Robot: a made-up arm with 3 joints. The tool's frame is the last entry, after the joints.
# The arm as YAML. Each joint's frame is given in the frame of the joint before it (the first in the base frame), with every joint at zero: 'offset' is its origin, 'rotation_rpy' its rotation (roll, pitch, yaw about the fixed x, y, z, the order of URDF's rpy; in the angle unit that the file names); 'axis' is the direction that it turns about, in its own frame. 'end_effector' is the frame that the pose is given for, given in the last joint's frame.
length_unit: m
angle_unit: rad
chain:
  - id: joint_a
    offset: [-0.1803, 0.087, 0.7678]
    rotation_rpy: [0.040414, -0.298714, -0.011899]
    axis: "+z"
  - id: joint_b
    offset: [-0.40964, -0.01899, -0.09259]
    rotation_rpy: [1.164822, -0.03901, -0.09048]
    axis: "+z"
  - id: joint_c
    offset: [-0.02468, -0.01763, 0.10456]
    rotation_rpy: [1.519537, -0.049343, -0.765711]
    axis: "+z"
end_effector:
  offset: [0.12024, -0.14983, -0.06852]
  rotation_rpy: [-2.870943, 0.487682, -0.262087]
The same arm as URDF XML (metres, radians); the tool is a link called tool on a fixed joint. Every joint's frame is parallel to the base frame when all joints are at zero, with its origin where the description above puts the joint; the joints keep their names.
<robot name="arm">
  <link name="base"/>
  <link name="link1"/>
  <link name="link2"/>
  <link name="link3"/>
  <link name="tool"/>
  <joint name="joint_a" type="continuous">
    <parent link="base"/>
    <child link="link1"/>
    <origin xyz="-0.1803 0.087 0.7678"/>
    <axis xyz="-0.294511 -0.036901 0.954935"/>
  </joint>
  <joint name="joint_b" type="continuous">
    <parent link="link1"/>
    <child link="link2"/>
    <origin xyz="-0.3642 -0.0109 -0.2097"/>
    <axis xyz="-0.210207 -0.92633 0.31261"/>
  </joint>
  <joint name="joint_c" type="continuous">
    <parent link="link2"/>
    <child link="link3"/>
    <origin xyz="-0.0404 -0.1007 0.0089"/>
    <axis xyz="-0.468579 -0.23619 -0.851263"/>
  </joint>
  <joint name="tool_fixed" type="fixed">
    <parent link="link3"/>
    <child link="tool"/>
    <origin xyz="0.169 0.1062 -0.042" rpy="0 0 0"/>
  </joint>
</robot>

